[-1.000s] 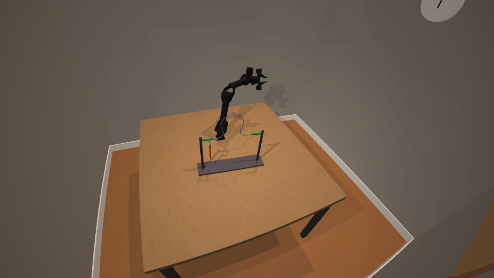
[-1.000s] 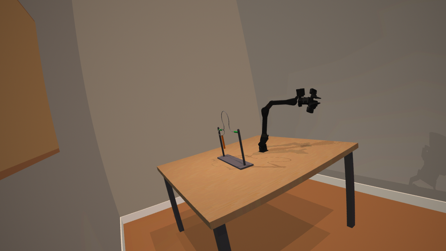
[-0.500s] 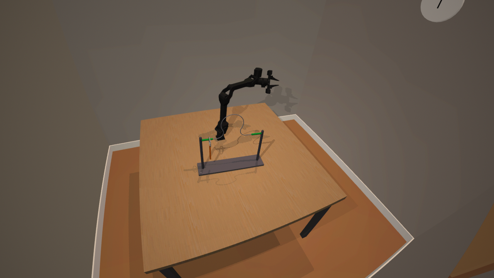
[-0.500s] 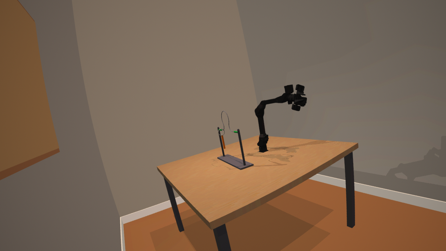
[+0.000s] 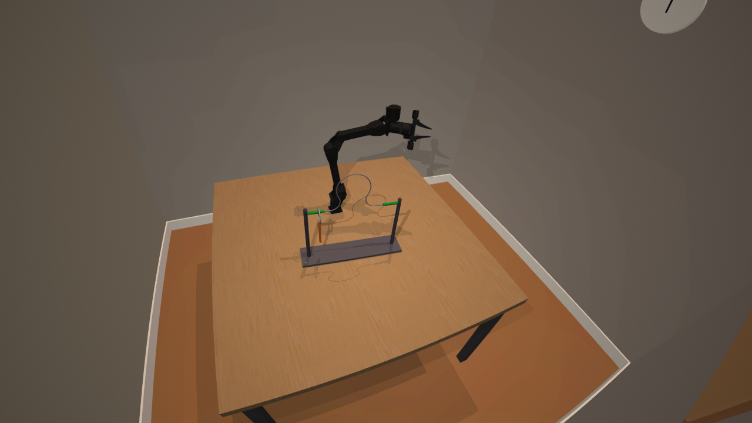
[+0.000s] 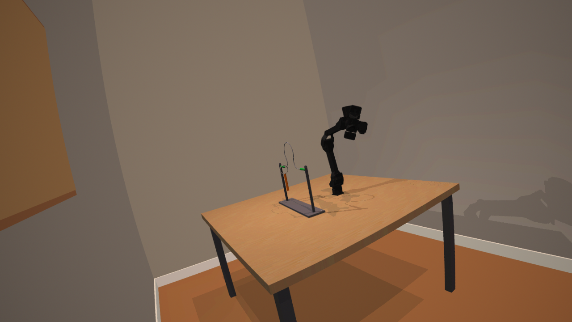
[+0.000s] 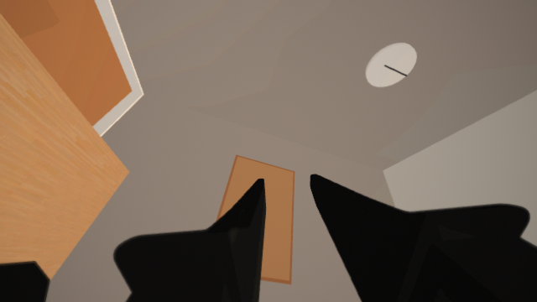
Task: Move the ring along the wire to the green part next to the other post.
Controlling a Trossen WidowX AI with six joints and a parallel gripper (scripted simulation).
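Now: the ring with orange handle 170 mm ahead of my gripper tip, 580 mm to the right of it and 280 mm below it.
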